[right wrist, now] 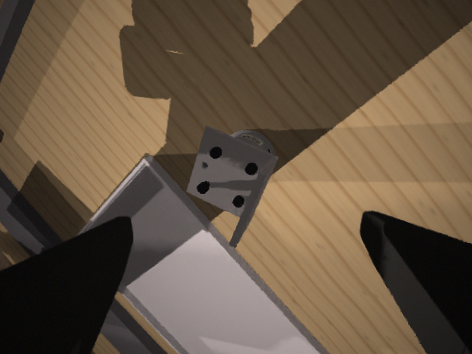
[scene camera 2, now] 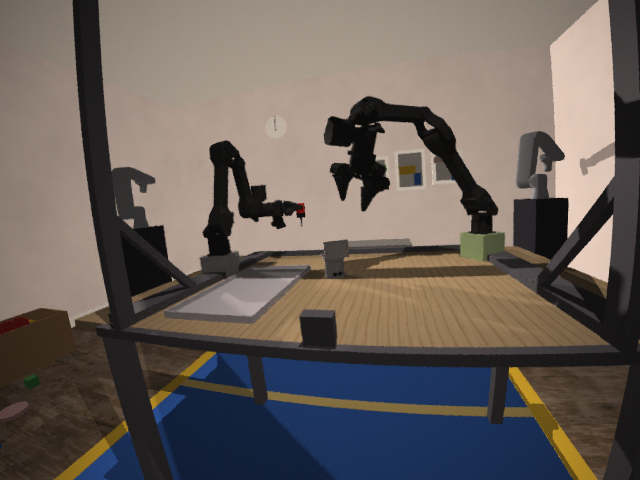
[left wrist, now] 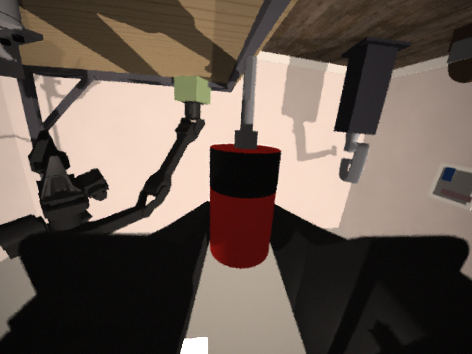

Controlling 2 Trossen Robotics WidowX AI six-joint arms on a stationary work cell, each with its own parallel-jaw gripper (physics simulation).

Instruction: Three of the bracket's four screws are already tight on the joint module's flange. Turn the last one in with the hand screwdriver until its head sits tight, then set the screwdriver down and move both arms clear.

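Where they show: left gripper, fingertip midpoint: (scene camera 2: 304, 207) (left wrist: 239, 208); right gripper, fingertip midpoint: (right wrist: 248, 225) (scene camera 2: 352, 205) (left wrist: 48, 142); left arm's base at its link origin: (scene camera 2: 219, 254); right arm's base at its link origin: (scene camera 2: 482, 232) (left wrist: 193, 102).
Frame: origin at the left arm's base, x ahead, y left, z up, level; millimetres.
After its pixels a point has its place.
My left gripper (scene camera 2: 299, 208) {x 283, y 210, z 135 mm} (left wrist: 239, 208) {x 283, y 210, z 135 mm} is shut on the red and black screwdriver (scene camera 2: 301, 209) {x 273, y 195, z 126 mm} (left wrist: 243, 200) {x 250, y 210, z 114 mm}. It holds it high above the table's back left part, in scene camera 2 with the shaft pointing down. The grey joint module (scene camera 2: 334, 268) {x 400, y -126, z -43 mm} (right wrist: 256, 137) {x 427, y -92, z -62 mm} stands upright on the table. The grey bracket (scene camera 2: 336, 250) {x 409, y -131, z 10 mm} (right wrist: 227, 175) {x 400, y -96, z -7 mm} sits on top of it, its plate showing several dark round screw heads in the right wrist view; how deep each sits is unclear. My right gripper (scene camera 2: 353, 203) {x 463, y -122, z 132 mm} (right wrist: 248, 225) {x 463, y -122, z 132 mm} is open and empty, high above the bracket.
A shallow pale tray (scene camera 2: 209, 316) {x 149, y -398, z -62 mm} (right wrist: 181, 192) {x 306, y -61, z -67 mm} lies left of the joint module, close to it. A dark block (scene camera 2: 318, 328) {x 385, y -516, z -36 mm} stands at the table's front edge. Dark frame posts (scene camera 2: 93, 155) {x -29, y -439, z 277 mm} rise at the sides. The right arm's green base (scene camera 2: 482, 245) {x 871, y -44, z -21 mm} (left wrist: 192, 90) {x 843, y 30, z -25 mm} is at the back right.
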